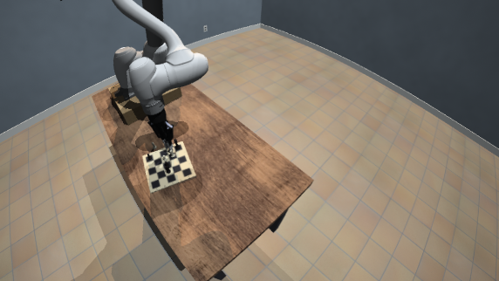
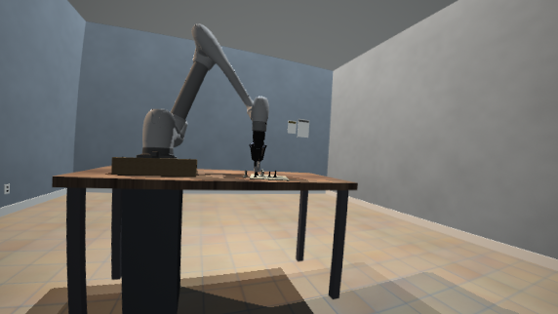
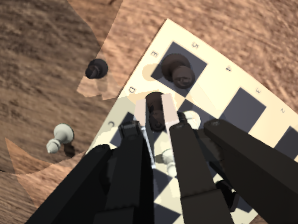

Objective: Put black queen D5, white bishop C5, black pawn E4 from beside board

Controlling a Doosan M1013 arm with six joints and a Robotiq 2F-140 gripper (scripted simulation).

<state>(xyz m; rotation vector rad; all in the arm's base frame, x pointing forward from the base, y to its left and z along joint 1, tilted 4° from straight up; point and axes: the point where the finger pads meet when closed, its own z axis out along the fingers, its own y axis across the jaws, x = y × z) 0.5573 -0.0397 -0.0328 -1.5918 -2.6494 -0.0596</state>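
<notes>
Right now the white chess piece is 4 cm below my hand, 3 cm ahead of it and 1 cm to the right of it. Round my hand: white piece (5 cm to the right, 4 cm below, 3 cm ahead); then chessboard (6 cm to the right, 6 cm below, 6 cm ahead).
</notes>
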